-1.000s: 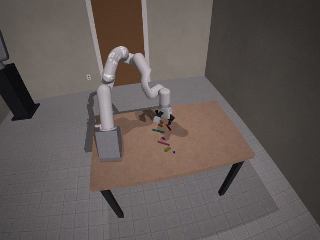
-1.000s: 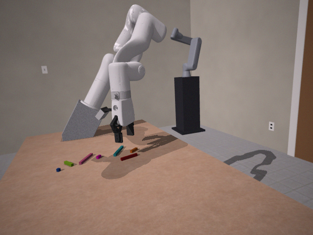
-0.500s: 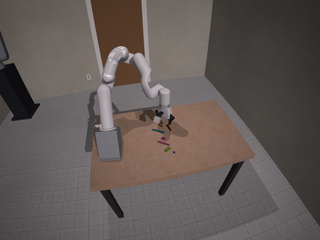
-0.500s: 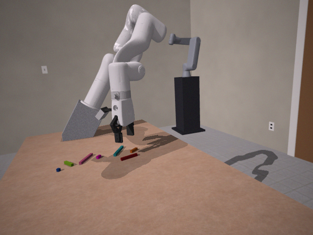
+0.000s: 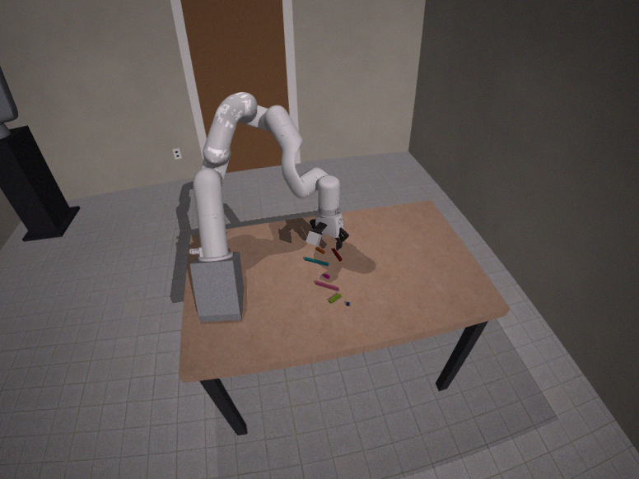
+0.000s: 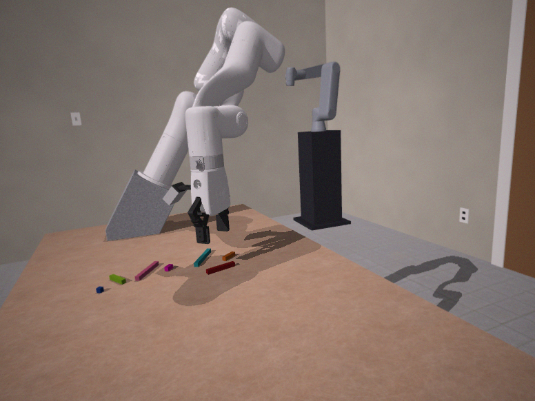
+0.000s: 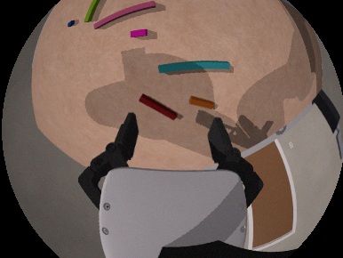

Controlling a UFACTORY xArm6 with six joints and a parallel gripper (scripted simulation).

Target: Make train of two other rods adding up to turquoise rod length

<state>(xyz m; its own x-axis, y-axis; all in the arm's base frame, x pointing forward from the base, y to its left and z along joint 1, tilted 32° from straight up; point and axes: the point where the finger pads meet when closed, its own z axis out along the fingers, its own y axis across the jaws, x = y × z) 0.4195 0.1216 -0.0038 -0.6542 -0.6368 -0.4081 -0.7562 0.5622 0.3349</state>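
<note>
The blue rod lies 3 cm ahead of my hand, 25 cm to the right of it and 7 cm below it. Also, from my hand: red rod (3 cm ahead, 7 cm below); orange rod (3 cm behind, 4 cm to the left, 7 cm below); turquoise rod (5 cm behind, 2 cm to the right, 7 cm below).
</note>
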